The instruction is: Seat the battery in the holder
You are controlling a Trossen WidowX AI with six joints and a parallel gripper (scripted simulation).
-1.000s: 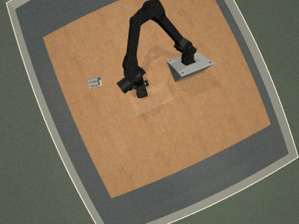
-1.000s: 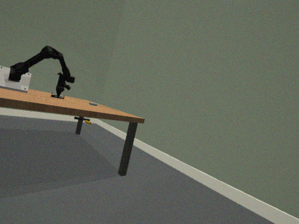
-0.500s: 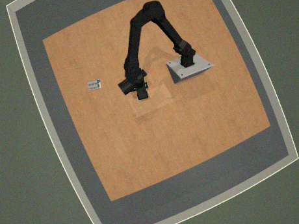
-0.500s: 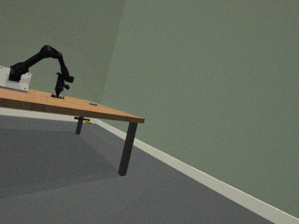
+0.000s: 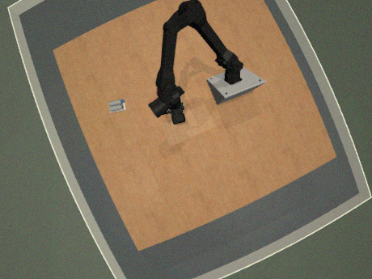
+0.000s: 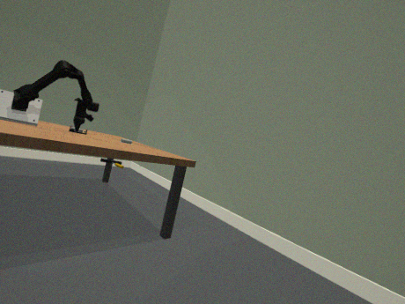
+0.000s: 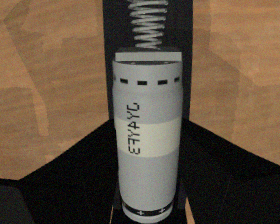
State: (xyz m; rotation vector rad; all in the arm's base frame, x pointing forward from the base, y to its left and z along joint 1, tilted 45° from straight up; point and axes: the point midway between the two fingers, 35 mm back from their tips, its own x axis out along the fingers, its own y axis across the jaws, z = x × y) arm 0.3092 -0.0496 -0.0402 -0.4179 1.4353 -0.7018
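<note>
Now: the battery 1 cm above my gripper tip.
</note>
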